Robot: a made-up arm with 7 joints. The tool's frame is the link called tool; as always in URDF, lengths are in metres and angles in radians. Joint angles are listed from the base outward. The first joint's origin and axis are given. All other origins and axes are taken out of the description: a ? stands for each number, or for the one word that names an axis. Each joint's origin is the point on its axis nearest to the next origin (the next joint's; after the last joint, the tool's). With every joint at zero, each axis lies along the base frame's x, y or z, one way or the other. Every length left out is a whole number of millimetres.
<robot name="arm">
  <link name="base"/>
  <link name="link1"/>
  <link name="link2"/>
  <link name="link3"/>
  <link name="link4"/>
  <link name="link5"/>
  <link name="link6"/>
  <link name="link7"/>
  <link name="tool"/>
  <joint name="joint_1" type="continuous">
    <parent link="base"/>
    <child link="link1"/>
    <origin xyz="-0.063 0 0.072" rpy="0 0 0"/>
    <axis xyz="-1 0 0"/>
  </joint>
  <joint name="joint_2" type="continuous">
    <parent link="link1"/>
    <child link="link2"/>
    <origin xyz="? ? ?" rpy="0 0 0"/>
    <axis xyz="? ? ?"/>
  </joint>
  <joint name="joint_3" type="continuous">
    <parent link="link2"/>
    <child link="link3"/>
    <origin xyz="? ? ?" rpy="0 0 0"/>
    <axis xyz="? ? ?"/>
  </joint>
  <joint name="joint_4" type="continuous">
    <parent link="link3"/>
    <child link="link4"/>
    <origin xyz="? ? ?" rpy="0 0 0"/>
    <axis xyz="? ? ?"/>
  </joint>
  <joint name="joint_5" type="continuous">
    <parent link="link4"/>
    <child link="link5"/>
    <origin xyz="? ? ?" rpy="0 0 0"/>
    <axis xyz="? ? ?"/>
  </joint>
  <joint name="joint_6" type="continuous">
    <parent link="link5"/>
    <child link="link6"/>
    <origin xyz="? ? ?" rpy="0 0 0"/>
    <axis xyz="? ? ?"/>
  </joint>
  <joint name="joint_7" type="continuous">
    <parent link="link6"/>
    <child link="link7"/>
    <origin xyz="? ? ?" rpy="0 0 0"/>
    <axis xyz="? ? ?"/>
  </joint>
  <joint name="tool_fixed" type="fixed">
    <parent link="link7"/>
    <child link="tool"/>
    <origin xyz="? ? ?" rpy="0 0 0"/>
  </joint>
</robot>
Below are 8 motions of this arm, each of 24 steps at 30 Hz.
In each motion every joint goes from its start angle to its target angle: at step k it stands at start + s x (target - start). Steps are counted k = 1, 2, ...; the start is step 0. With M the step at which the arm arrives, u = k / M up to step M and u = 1 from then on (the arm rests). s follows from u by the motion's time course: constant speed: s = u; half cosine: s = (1 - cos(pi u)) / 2; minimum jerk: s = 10 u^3 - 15 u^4 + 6 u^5.
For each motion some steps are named. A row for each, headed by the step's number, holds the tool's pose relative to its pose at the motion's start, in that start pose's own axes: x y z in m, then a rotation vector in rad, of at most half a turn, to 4 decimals.
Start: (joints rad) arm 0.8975 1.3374 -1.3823 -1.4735 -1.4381 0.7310 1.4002
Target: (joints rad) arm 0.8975 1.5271 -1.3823 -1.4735 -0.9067 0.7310 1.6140
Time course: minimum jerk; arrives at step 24
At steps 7, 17, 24:
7: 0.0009 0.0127 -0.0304 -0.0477 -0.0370 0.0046
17: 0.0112 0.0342 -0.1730 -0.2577 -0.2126 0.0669
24: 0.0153 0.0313 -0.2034 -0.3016 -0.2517 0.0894

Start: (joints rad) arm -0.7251 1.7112 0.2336 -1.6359 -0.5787 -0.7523 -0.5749
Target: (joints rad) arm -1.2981 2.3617 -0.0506 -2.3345 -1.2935 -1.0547 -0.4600
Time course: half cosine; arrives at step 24
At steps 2, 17, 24:
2: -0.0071 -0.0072 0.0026 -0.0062 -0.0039 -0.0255
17: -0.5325 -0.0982 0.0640 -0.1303 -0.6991 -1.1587
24: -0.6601 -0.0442 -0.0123 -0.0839 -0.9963 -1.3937

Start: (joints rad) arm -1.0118 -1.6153 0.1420 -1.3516 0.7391 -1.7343 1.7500
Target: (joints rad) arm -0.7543 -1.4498 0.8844 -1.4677 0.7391 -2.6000 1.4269
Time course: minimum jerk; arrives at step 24
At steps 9, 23, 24:
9: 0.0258 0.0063 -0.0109 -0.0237 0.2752 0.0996
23: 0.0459 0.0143 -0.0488 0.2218 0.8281 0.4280
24: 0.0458 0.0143 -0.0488 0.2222 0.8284 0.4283

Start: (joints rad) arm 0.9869 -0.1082 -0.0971 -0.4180 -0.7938 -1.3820 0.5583
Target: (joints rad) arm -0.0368 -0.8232 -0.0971 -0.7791 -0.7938 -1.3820 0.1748
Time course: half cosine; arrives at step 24
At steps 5, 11, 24:
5: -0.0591 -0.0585 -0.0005 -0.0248 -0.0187 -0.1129
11: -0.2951 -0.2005 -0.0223 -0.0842 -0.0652 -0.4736
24: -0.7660 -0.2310 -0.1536 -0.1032 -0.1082 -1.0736

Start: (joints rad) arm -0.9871 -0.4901 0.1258 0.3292 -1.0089 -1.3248 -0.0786
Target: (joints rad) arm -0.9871 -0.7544 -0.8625 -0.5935 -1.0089 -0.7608 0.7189
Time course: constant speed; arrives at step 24
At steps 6, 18, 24:
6: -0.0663 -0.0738 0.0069 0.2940 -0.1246 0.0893
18: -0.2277 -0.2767 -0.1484 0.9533 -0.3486 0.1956
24: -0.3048 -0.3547 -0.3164 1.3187 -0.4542 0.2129

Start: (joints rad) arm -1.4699 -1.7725 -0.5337 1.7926 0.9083 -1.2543 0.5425
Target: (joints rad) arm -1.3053 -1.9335 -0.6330 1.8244 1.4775 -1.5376 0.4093
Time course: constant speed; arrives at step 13
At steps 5, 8, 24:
5: -0.0325 0.1033 -0.0345 -0.1157 -0.0623 0.2613
8: -0.0632 0.1608 -0.0624 -0.1849 -0.1026 0.4174
24: -0.1291 0.2434 -0.1229 -0.2983 -0.1697 0.6764

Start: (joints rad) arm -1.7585 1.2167 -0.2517 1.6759 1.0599 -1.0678 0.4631
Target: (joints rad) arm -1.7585 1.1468 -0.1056 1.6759 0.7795 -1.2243 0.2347
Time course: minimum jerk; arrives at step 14
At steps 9, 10, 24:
9: -0.0436 -0.1195 0.0865 -0.0221 -0.2641 -0.2003
10: -0.0525 -0.1358 0.0957 -0.0259 -0.2967 -0.2318
24: -0.0661 -0.1588 0.1076 -0.0314 -0.3416 -0.2785

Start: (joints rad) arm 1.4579 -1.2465 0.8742 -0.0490 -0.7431 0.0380 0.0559
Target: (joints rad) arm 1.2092 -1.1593 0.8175 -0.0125 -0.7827 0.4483 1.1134
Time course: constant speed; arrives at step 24
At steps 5, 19, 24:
5: 0.0162 -0.0442 -0.0361 0.2521 0.0554 0.0412
19: 0.0727 -0.1399 -0.1599 0.9295 0.2667 0.1017
24: 0.0939 -0.1624 -0.2081 1.1582 0.3605 0.0977

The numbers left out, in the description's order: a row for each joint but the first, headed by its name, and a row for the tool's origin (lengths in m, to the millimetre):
joint_2: xyz 0 -0.114 -0.116, axis 0 0 -1
joint_3: xyz 0.087 -0.228 0, axis 0 1 0
joint_4: xyz -0.198 0 -0.3, axis 0 0 1
joint_5: xyz -0.186 -0.084 0, axis -1 0 0
joint_6: xyz 0 0.009 0.4, axis 0 1 0
joint_7: xyz 0.08 0 0.007, axis 1 0 0
tool: xyz 0 -0.025 0.08

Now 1 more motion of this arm.
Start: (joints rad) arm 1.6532 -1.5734 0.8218 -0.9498 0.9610 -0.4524 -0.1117
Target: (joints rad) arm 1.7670 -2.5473 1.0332 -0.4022 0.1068 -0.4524 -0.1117
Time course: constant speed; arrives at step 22
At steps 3, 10, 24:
3: -0.0381 -0.0614 -0.0084 0.0463 -0.1644 0.0286
10: -0.0790 -0.2137 -0.0401 0.1648 -0.5016 0.1840
24: 0.0303 -0.4422 -0.0083 0.3247 -0.8509 0.6811

